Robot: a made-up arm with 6 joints.
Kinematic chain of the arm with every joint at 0, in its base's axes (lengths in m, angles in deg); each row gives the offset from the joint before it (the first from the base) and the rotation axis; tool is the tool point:
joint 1: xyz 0 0 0.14 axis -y
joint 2: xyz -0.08 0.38 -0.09 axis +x
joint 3: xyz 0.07 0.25 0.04 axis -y
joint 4: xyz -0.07 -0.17 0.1 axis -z
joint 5: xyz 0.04 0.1 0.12 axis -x
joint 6: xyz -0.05 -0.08 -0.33 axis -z
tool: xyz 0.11 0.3 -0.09
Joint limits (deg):
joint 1: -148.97..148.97
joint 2: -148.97..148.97
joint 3: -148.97..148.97
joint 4: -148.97..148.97
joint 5: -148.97..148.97
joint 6: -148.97..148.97
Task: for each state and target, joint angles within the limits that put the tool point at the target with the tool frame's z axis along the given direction. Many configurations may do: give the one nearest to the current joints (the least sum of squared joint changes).
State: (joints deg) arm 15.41 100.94 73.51 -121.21 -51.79 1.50
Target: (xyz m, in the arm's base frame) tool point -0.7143 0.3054 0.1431 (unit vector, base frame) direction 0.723 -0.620 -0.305
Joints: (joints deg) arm 11.32 122.78 35.54 -87.93 -76.05 7.15
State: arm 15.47 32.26 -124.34 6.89 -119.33 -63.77
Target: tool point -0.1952 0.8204 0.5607 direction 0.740 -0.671 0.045
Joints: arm 50.35 43.77 -117.89 19.38 -65.57 -66.44
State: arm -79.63 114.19 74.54 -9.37 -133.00 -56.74
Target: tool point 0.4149 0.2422 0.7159 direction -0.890 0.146 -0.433
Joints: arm -103.69 121.14 97.69 -14.06 -131.41 4.18
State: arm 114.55 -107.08 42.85 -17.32 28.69 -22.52
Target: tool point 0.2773 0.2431 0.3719 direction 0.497 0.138 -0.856
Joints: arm 94.18 -100.33 67.42 -19.81 25.28 -4.76
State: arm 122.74 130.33 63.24 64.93 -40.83 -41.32
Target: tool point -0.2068 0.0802 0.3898 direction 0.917 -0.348 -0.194
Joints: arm 127.09 144.08 29.62 73.68 -16.25 -37.73
